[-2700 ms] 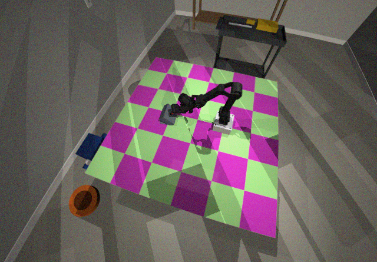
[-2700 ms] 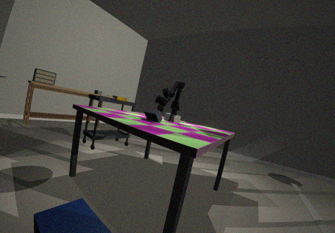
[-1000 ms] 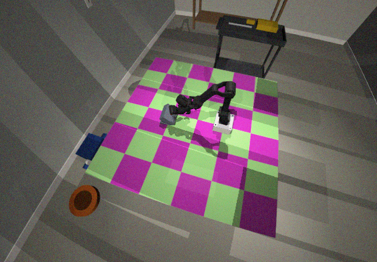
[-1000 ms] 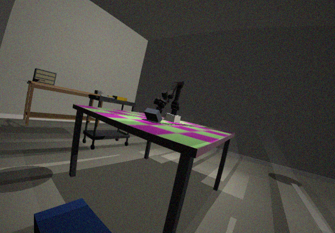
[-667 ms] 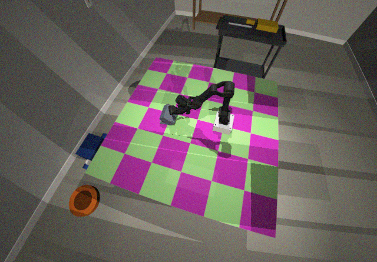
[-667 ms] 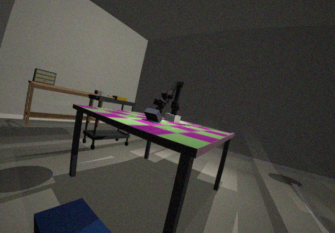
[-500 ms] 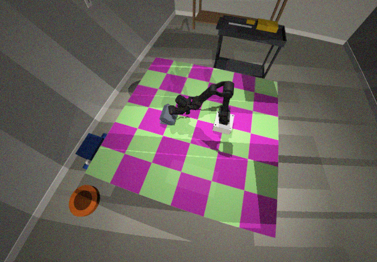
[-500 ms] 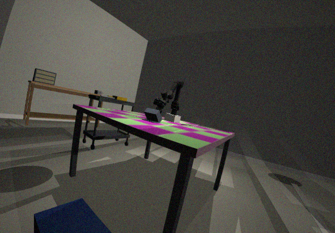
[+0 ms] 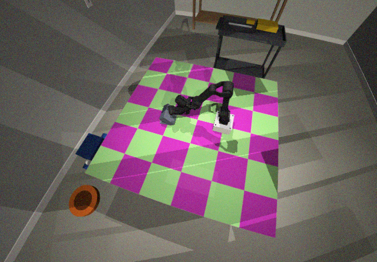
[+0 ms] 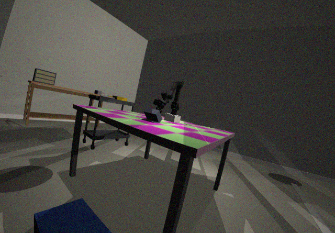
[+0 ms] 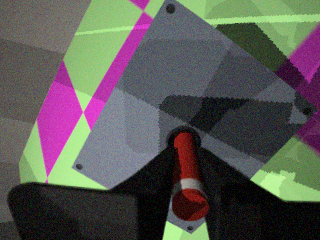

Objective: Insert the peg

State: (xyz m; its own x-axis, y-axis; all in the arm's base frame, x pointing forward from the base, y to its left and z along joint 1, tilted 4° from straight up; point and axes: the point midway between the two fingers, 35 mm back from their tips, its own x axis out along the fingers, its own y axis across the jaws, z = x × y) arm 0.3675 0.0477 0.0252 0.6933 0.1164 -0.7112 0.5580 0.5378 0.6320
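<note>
Right now my gripper tip is 10 mm below the red round peg and 10 mm past it. The rest, counted from my gripper tip: grey sloped panel 30 mm below, 30 mm ahead.
</note>
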